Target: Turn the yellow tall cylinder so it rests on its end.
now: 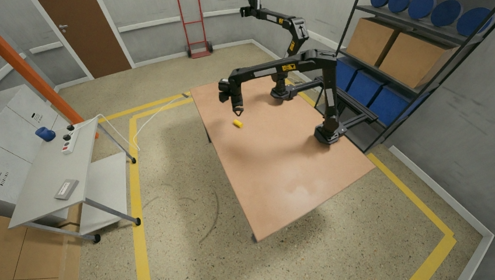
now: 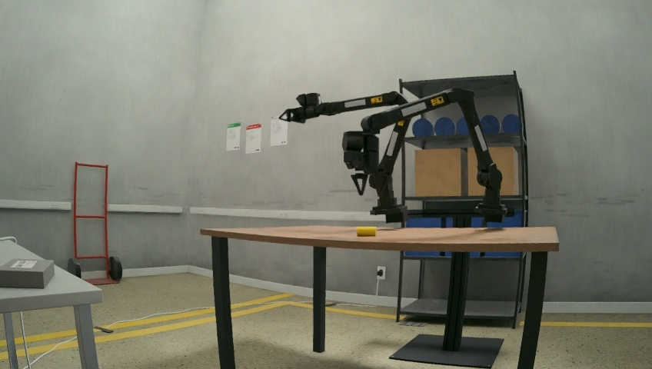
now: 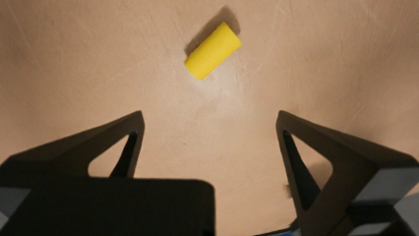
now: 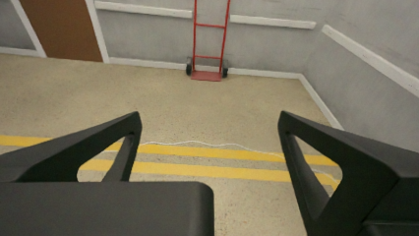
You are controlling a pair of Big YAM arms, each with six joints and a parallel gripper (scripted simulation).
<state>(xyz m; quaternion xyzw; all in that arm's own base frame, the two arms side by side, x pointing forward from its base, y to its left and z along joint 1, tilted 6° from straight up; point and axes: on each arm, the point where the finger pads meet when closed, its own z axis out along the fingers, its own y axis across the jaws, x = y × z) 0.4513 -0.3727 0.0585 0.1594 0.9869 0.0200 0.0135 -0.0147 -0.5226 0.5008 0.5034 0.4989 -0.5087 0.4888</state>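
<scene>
Right now the yellow tall cylinder is 1 cm to the right of my left hand and 13 cm below it.
</scene>
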